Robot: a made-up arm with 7 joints.
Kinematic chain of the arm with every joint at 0, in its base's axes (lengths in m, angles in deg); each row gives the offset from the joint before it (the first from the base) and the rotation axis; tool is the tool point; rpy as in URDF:
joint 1: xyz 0 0 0.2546 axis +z
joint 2: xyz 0 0 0 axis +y
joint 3: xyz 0 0 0.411 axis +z
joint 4: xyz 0.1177 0 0 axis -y
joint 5: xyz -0.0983 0 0.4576 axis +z
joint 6: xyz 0 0 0 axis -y
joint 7: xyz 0.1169 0 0 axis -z
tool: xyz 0 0 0 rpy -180 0 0
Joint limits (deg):
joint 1: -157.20..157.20
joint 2: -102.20..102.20
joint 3: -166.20..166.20
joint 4: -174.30..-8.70
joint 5: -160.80..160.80
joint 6: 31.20..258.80
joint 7: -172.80..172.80
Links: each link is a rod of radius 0.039 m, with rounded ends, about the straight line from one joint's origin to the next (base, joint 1, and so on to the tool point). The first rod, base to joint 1, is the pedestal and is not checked.
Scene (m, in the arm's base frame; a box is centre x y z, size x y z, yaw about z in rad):
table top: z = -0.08
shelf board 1: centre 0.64 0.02 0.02 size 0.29 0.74 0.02 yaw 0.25
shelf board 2: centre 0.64 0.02 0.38 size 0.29 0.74 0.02 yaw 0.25
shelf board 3: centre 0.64 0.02 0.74 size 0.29 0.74 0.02 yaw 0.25
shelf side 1: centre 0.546 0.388 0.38 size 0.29 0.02 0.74 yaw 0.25
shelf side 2: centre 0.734 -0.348 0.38 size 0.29 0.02 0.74 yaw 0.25
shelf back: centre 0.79 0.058 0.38 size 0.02 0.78 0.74 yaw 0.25
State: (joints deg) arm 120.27 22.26 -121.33 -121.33 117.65 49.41 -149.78
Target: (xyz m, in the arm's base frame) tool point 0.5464 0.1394 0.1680
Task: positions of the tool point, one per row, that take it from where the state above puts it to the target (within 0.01 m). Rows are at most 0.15 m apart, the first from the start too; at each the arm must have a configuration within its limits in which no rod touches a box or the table.
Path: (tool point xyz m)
1: 0.5373 0.1333 0.5777
2: 0.4621 0.1116 0.5836
3: 0.3766 0.0913 0.5896
4: 0.2883 0.0732 0.5846
5: 0.3467 0.0432 0.5040
6: 0.3814 0.0308 0.4130
7: 0.3916 0.0358 0.3210
8: 0.3789 0.0562 0.2370
9: 0.3467 0.0884 0.1680
10: 0.4482 0.1183 0.1709
11: 0.5464 0.1394 0.1680

